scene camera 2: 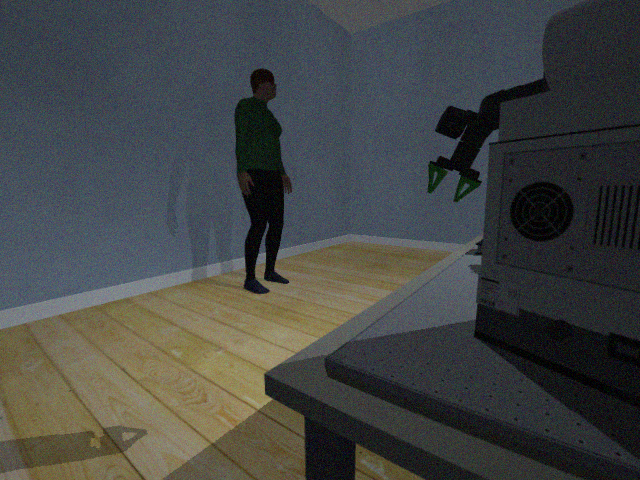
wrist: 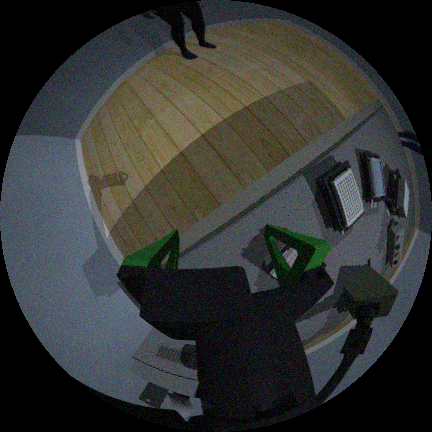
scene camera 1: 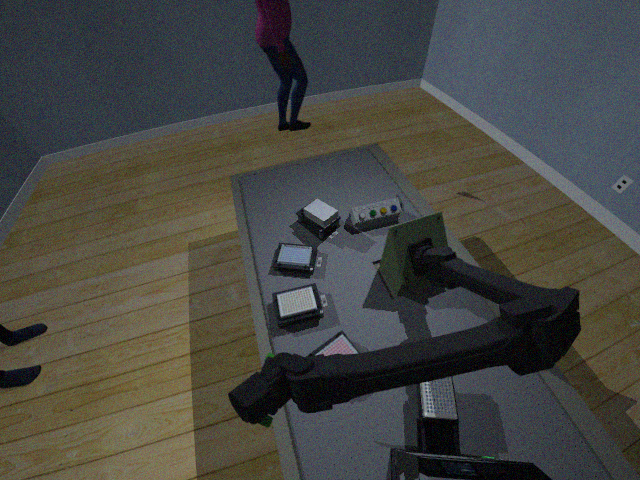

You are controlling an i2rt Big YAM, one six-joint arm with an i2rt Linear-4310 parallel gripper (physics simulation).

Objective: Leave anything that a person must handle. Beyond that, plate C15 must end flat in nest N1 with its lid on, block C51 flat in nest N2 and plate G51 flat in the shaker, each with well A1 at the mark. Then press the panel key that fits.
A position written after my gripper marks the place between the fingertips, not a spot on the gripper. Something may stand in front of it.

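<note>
Nothing is held by my gripper (scene camera 2: 442, 197), which is open. I see the gripper in the wrist view too (wrist: 222, 231).
</note>
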